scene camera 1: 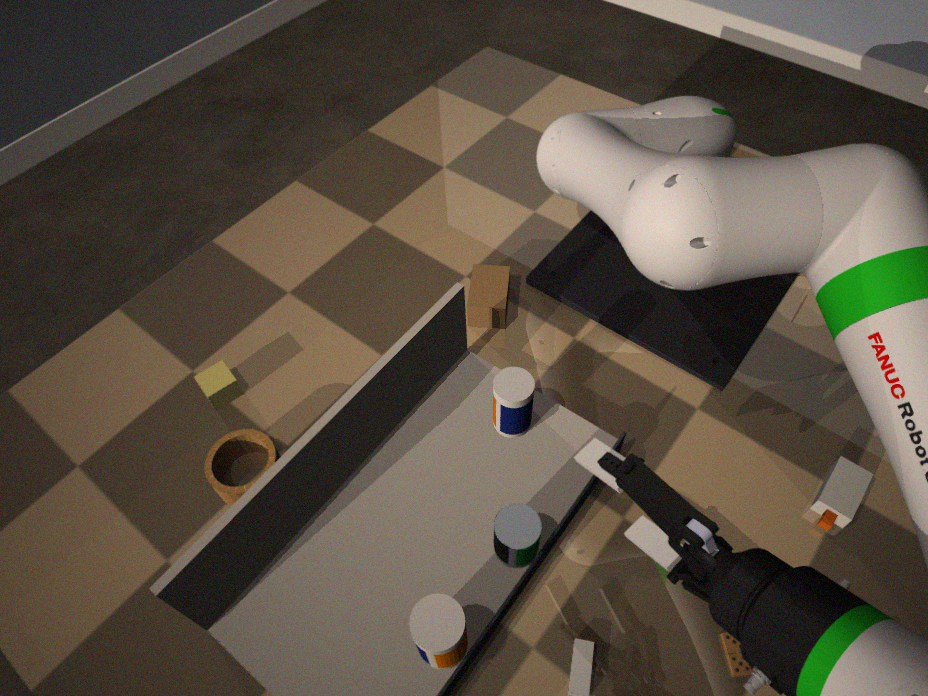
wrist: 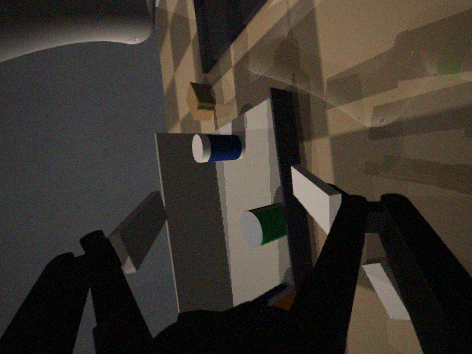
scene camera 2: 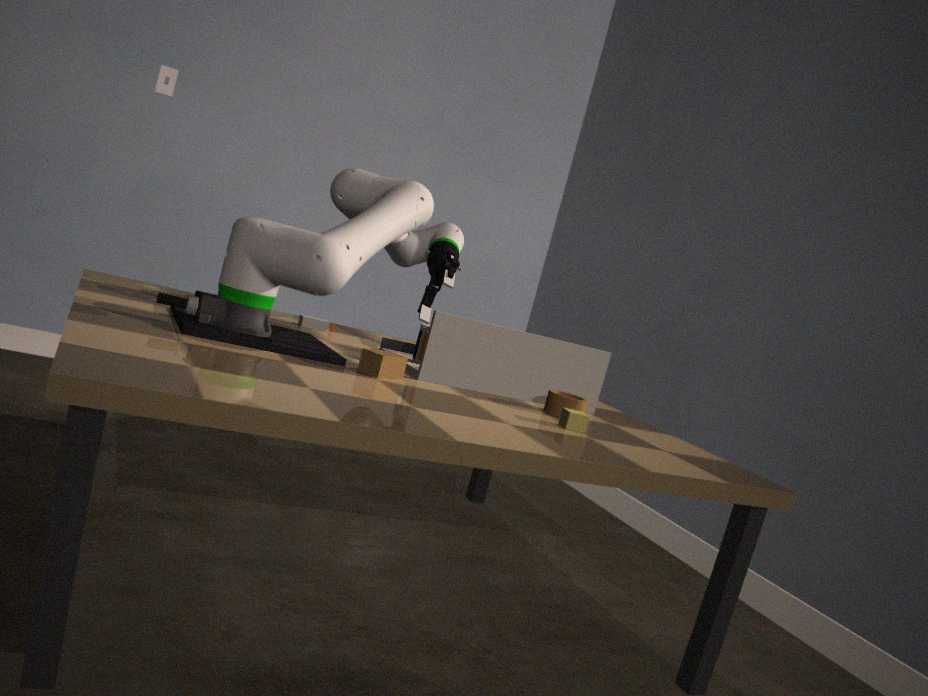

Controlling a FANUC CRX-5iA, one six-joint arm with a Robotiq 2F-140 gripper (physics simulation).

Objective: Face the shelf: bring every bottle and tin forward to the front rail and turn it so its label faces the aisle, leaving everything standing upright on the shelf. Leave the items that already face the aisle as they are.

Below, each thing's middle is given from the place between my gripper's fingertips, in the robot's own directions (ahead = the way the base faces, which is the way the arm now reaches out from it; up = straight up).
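Here my gripper is 7 cm to the left of the dark tin with green band (wrist: 259, 226), 7 cm short of it and 11 cm above it. Counting from my hand, the grey shelf (scene camera 1: 311, 575) is 18 cm to the right, 11 cm ahead and 9 cm below. The low rail (scene camera 1: 519, 587) is 4 cm to the right of my hand, 12 cm ahead of it and 14 cm below it, while the white block (wrist: 383, 281) is 6 cm to the left of my hand, 14 cm ahead of it and 16 cm below it.
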